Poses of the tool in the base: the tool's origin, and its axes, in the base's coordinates. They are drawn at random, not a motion.
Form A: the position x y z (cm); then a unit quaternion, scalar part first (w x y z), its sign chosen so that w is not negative.
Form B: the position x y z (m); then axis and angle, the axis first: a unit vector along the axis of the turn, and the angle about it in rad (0 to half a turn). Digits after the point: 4 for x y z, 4 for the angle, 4 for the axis.
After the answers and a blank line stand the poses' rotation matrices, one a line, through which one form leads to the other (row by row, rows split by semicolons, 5 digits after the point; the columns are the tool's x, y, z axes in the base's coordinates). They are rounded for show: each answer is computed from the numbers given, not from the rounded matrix.
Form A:
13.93, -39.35, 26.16, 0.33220, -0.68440, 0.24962, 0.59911
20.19, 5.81, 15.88, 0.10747, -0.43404, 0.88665, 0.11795
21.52, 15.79, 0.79, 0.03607, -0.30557, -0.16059, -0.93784
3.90, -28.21, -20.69, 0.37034, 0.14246, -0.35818, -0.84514
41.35, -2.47, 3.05, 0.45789, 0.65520, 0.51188, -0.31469
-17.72, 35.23, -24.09, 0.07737, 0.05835, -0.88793, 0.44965
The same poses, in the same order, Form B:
0.1393, -0.3935, 0.2616, -0.7256, 0.2646, 0.6352, 2.4643
0.2019, 0.0581, 0.1588, -0.4366, 0.8918, 0.1186, 2.9262
0.2152, 0.1579, 0.0079, -0.3058, -0.1607, -0.9384, 3.0694
0.0390, -0.2821, -0.2069, 0.1534, -0.3856, -0.9098, 2.3828
0.4135, -0.0247, 0.0305, 0.7370, 0.5758, -0.3540, 2.1904
-0.1772, 0.3523, -0.2409, 0.0585, -0.8906, 0.4510, 2.9867

0.15752 -0.73973 -0.65421; 0.05637 -0.65467 0.75381; -0.98591 -0.15562 -0.06142
-0.60012 -0.79503 0.08819; -0.74433 0.59539 0.30245; -0.29297 0.11587 -0.94908
-0.81065 0.16580 0.56156; 0.03049 -0.94582 0.32326; 0.58473 0.27917 0.76168
-0.68511 0.52393 -0.50609; -0.72803 -0.46911 0.49991; 0.02450 0.71094 0.70282
0.27790 0.95895 0.05640; 0.38258 -0.05663 -0.92218; -0.88114 0.27785 -0.38261
-0.98122 -0.17320 -0.08492; -0.03404 0.58882 -0.80755; 0.18987 -0.78949 -0.58366

